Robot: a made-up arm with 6 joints. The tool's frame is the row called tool.
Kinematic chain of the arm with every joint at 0, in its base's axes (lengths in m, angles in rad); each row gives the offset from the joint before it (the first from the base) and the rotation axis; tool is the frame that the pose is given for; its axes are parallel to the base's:
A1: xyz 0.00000 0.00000 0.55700 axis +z
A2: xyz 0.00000 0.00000 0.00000 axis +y
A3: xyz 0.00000 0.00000 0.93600 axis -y
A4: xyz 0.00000 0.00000 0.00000 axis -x
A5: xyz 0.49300 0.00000 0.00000 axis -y
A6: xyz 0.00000 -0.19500 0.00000 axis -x
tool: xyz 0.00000 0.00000 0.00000
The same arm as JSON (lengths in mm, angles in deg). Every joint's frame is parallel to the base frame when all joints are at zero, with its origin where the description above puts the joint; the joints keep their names.
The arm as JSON. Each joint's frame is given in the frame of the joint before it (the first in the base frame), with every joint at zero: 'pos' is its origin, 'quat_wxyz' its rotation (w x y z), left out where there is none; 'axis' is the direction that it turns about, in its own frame. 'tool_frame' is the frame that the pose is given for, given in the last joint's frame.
{
  "length_unit": "mm",
  "angle_unit": "deg",
  "joints": [
    {
      "joint": "A1",
      "pos": [
        0.0,
        0.0,
        557.0
      ],
      "axis": "+z"
    },
    {
      "joint": "A2",
      "pos": [
        0.0,
        0.0,
        0.0
      ],
      "axis": "+y"
    },
    {
      "joint": "A3",
      "pos": [
        0.0,
        0.0,
        936.0
      ],
      "axis": "-y"
    },
    {
      "joint": "A4",
      "pos": [
        0.0,
        0.0,
        0.0
      ],
      "axis": "-x"
    },
    {
      "joint": "A5",
      "pos": [
        493.0,
        0.0,
        0.0
      ],
      "axis": "-y"
    },
    {
      "joint": "A6",
      "pos": [
        0.0,
        -195.0,
        0.0
      ],
      "axis": "-x"
    }
  ],
  "tool_frame": {
    "pos": [
      0.0,
      0.0,
      0.0
    ]
  }
}

